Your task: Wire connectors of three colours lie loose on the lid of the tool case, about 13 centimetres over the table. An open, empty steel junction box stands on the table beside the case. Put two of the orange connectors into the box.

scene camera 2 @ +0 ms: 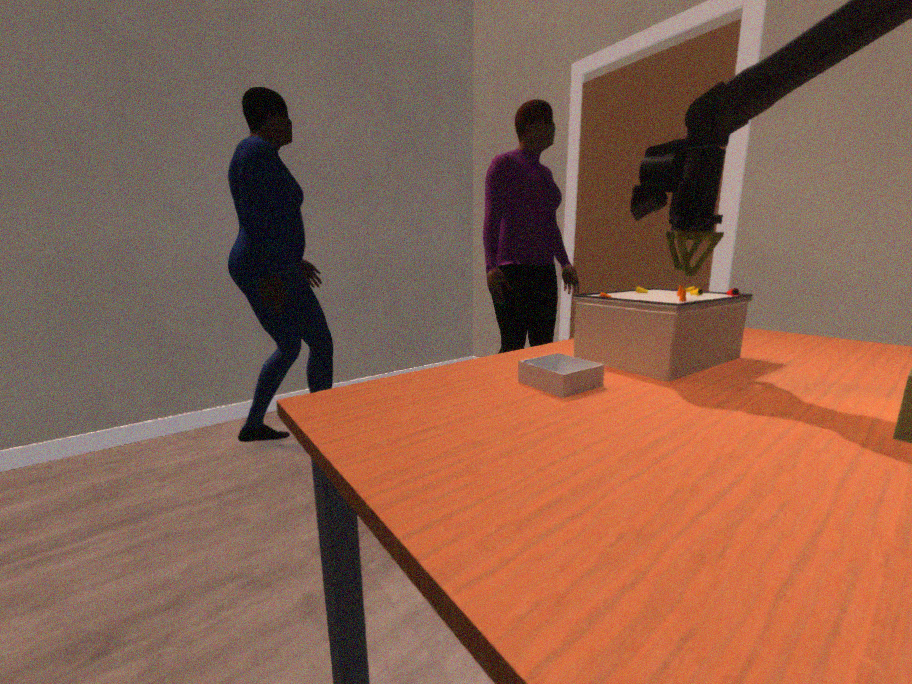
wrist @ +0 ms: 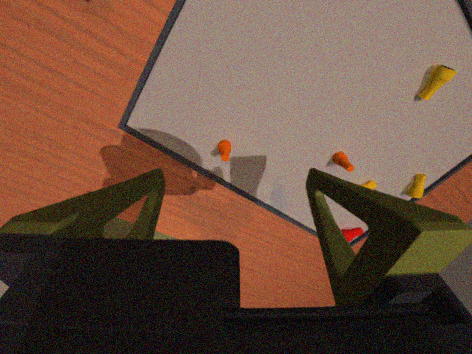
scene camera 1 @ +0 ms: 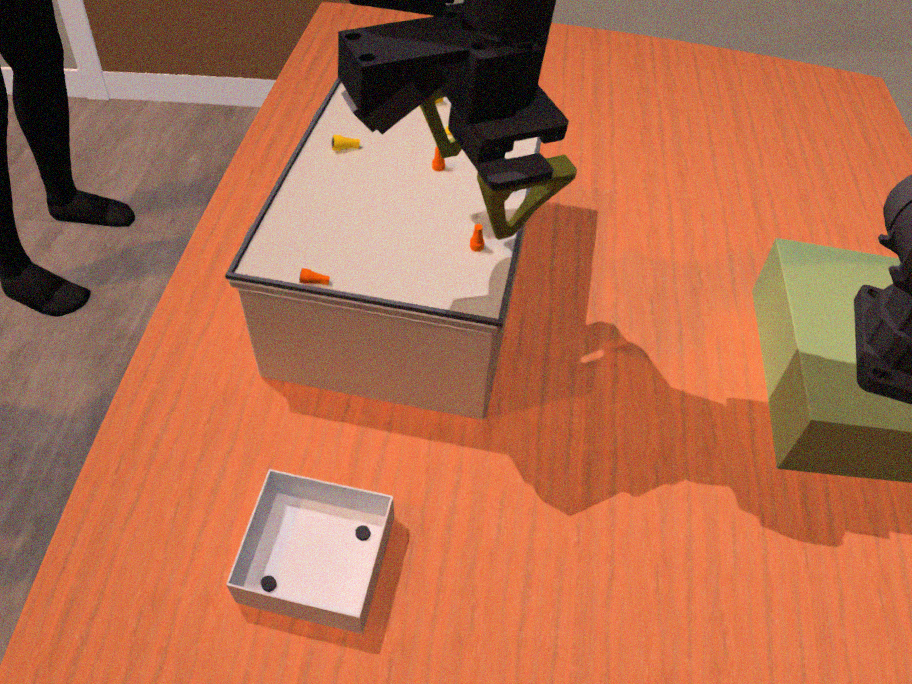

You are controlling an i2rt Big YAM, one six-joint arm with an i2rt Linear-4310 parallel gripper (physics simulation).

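Places are measured from the arm's base along level axes (x left, y ahead, z down), in metres.
Pixels of known places: gripper, between the fingertips: (scene camera 2: 684,273) (wrist: 235,176) (scene camera 1: 475,194); arm's base, origin of its link: (scene camera 1: 897,350).
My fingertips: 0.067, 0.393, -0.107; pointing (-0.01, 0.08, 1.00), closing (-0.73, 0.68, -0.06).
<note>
For each thing: its top centre in the pictures, then the offset to it from my fingertips, as dx, dy, dz.
- second orange connector, centre of its top: (scene camera 1: 439,148) (wrist: 350,168) -0.083, +0.057, +0.029
- third orange connector, centre of its top: (scene camera 1: 313,271) (scene camera 2: 606,292) +0.084, +0.101, +0.039
- steel junction box, centre of its top: (scene camera 1: 311,539) (scene camera 2: 560,362) +0.246, +0.044, +0.148
- tool case, centre of its top: (scene camera 1: 400,175) (wrist: 350,118) (scene camera 2: 660,294) -0.057, +0.084, +0.047
- red connector, centre of its top: (wrist: 355,240) (scene camera 2: 732,287) -0.188, +0.011, +0.035
My gripper (scene camera 1: 475,193) (scene camera 2: 688,273) (wrist: 235,176) is open and empty, above the lid's right side. An orange connector (scene camera 1: 477,238) (wrist: 224,149) is near the lid's right edge, below and slightly ahead of the fingers in the wrist view. A second orange connector (scene camera 1: 438,161) (wrist: 343,160) is farther back, beyond the right fingertip in the wrist view. A third orange connector (scene camera 1: 314,276) (scene camera 2: 604,295) lies at the lid's front left. The steel junction box (scene camera 1: 294,609) (scene camera 2: 541,376) stands on the table in front of the tool case (scene camera 1: 368,353) (scene camera 2: 626,335), with no connector inside.
Yellow connectors (scene camera 1: 345,143) (wrist: 435,82) (wrist: 416,186) lie farther back on the lid. A red connector (scene camera 2: 733,292) (wrist: 351,234) is near its far right corner. A green block (scene camera 1: 825,323) under the arm's base stands at the right. Two people (scene camera 2: 268,198) (scene camera 2: 523,206) stand beyond the table.
</note>
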